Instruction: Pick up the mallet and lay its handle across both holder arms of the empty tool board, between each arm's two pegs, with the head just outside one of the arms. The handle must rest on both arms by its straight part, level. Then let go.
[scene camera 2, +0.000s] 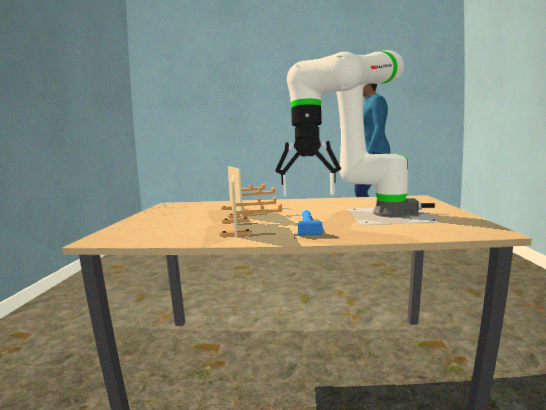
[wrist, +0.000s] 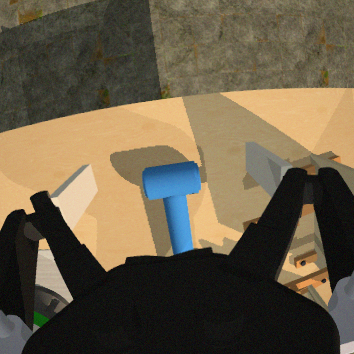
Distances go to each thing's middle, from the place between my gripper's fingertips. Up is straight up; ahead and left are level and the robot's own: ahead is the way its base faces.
Scene:
Right now the blue mallet (wrist: 171, 182) is 17 cm to the right of my hand, 12 cm below it and 1 cm ahead of it.

